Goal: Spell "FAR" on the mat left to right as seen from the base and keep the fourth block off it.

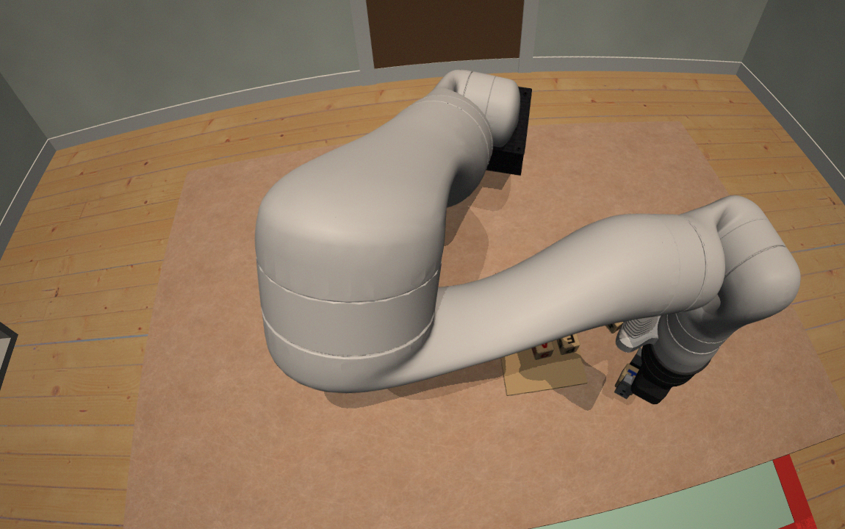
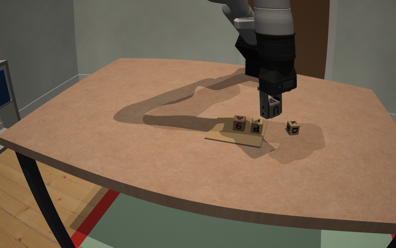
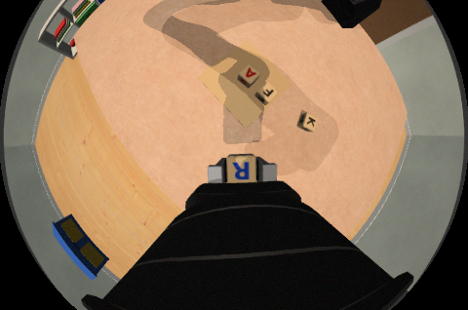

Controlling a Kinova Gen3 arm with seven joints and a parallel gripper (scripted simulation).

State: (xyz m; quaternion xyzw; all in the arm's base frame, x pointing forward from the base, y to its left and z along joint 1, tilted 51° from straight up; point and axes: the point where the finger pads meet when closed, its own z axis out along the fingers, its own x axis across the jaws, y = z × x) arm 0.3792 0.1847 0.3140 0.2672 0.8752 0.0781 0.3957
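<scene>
Right now my hand is 13 cm above the tan mat, 12 cm past it and 8 cm to the left of it. From my hand the other things lie so: F block: 12 cm behind, 11 cm below, 4 cm to the right; R block: right at my hand; K block: 15 cm behind, 12 cm below, 7 cm to the left.
</scene>
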